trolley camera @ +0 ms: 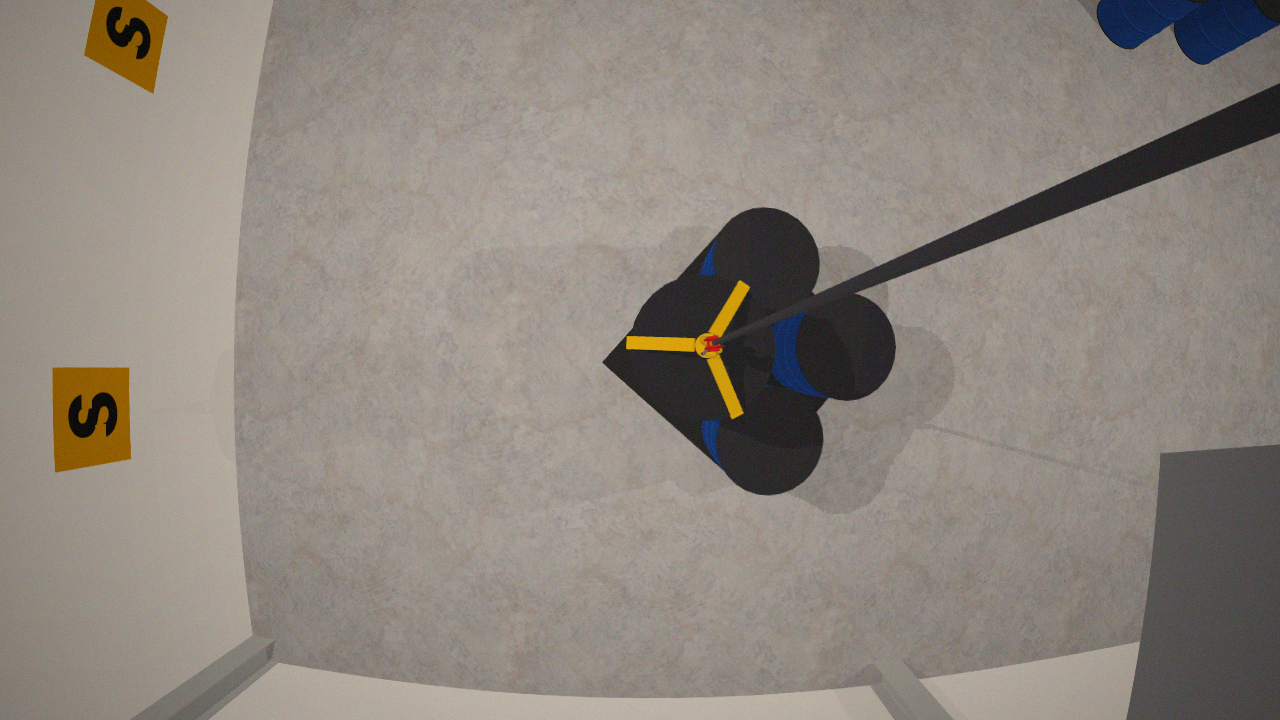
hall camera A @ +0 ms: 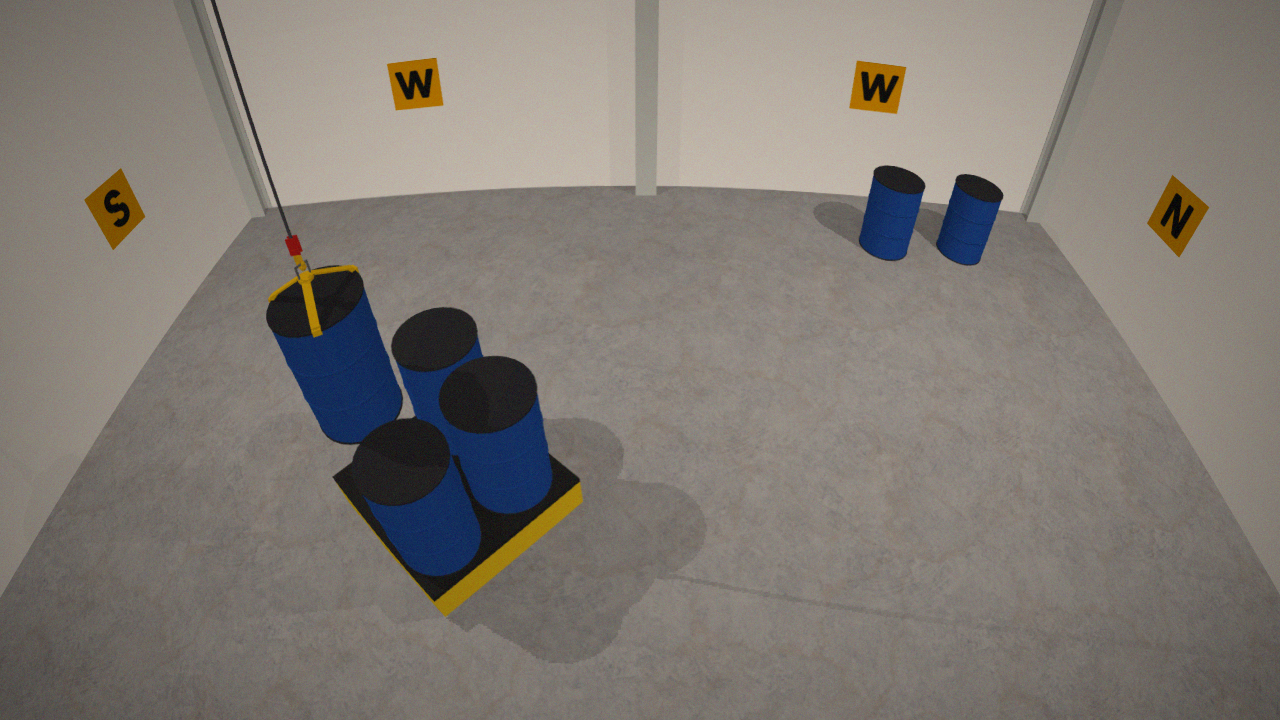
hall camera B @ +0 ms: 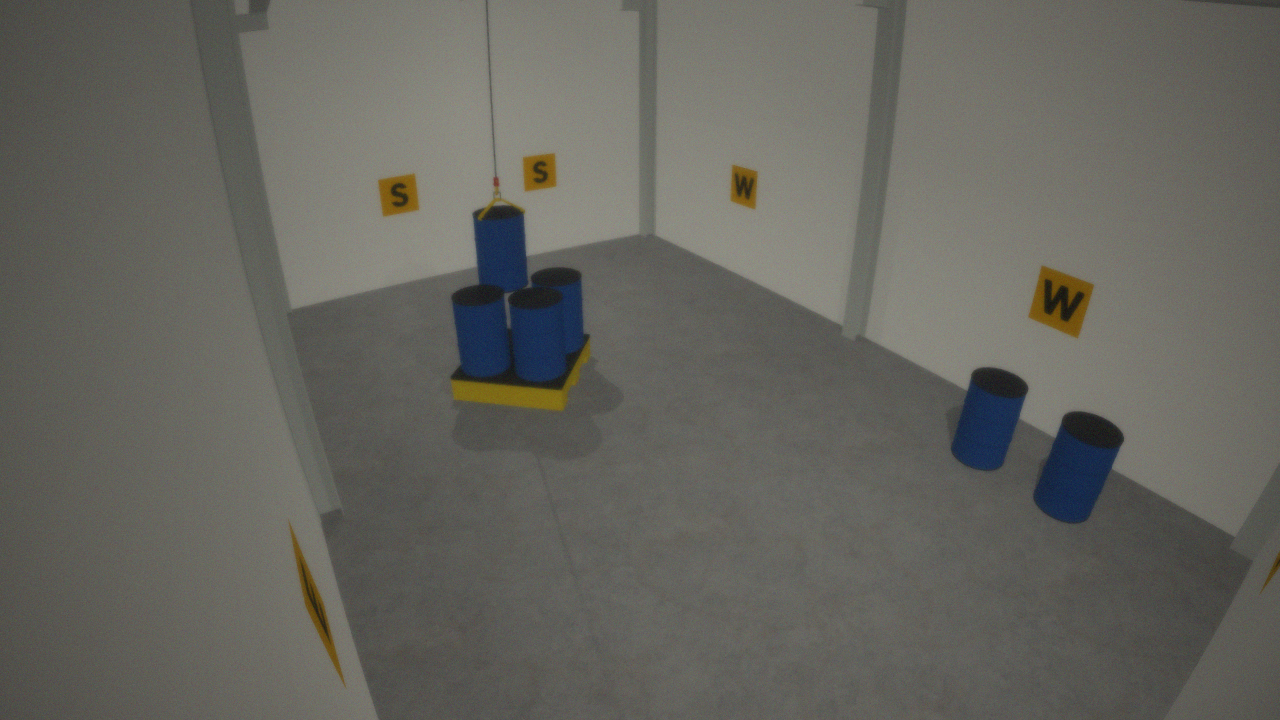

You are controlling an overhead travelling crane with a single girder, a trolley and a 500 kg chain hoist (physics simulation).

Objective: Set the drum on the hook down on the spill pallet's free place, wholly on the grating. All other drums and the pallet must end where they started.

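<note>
My gripper (hall camera A: 310,295) (hall camera B: 501,211) (trolley camera: 708,345), a yellow three-armed drum grab, is shut on the lid rim of a blue drum (hall camera A: 344,385) (hall camera B: 501,255) (trolley camera: 669,311). The drum hangs about upright over the free corner of the spill pallet (hall camera A: 514,550) (hall camera B: 510,394) (trolley camera: 617,361), its bottom above the black grating, apparently near the lid level of the standing drums. Three blue drums stand on the pallet: one (hall camera A: 434,537) (hall camera B: 483,335) (trolley camera: 771,456), one (hall camera A: 508,465) (hall camera B: 538,340) (trolley camera: 850,344) and one (hall camera A: 425,389) (hall camera B: 573,313) (trolley camera: 768,250). The free place is largely hidden.
Two more blue drums, one (hall camera A: 890,219) (hall camera B: 987,425) and another (hall camera A: 969,223) (hall camera B: 1076,474), stand on the floor by the W wall, far from the pallet. The S wall (hall camera A: 80,340) (hall camera B: 429,89) (trolley camera: 134,268) is beyond the free corner. The hanging drum is close beside the standing ones.
</note>
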